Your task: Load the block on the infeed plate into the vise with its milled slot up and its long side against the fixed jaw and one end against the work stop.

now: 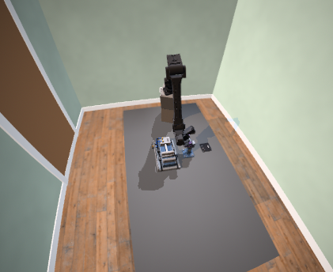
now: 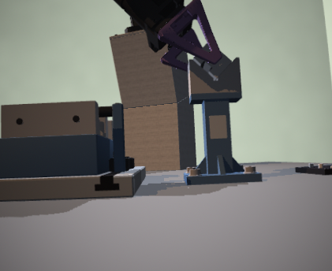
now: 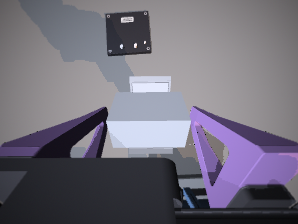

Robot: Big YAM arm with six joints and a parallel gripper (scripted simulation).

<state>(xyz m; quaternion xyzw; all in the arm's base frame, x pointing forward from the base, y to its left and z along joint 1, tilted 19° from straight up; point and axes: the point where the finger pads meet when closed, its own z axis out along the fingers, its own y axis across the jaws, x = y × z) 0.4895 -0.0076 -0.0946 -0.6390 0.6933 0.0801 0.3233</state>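
Right now the part is 10 mm below my hand. Round my hand: dark work stop rod (150 mm to the right, 70 mm below, 30 mm ahead); moving jaw (190 mm to the right, 80 mm below, 10 mm behind); air cylinder rod (180 mm to the right, 80 mm below, 60 mm behind).
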